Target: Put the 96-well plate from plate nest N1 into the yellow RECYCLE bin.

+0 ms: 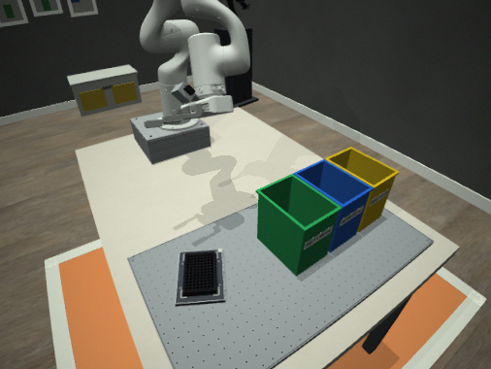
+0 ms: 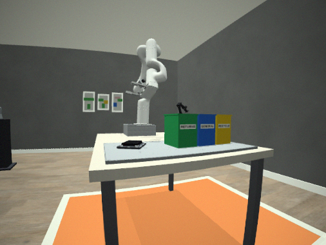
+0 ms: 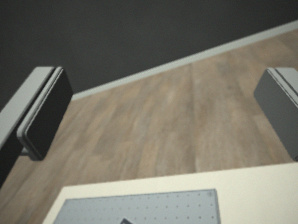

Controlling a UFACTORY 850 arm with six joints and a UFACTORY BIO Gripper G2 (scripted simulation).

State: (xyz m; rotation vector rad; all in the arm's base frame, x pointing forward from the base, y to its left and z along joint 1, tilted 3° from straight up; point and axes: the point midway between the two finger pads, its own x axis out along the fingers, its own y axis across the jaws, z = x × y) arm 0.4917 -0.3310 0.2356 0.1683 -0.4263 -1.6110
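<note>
Now: the black 96-well plate 34 cm below my hand, 19 cm ahead of it and 7 cm to the right of it. Also, from my hand: plate nest N1 (35 cm below, 19 cm ahead, 7 cm to the right); blue bin (31 cm to the left, 31 cm ahead, 27 cm below); green bin (29 cm ahead, 27 cm below, 18 cm to the left).
</note>
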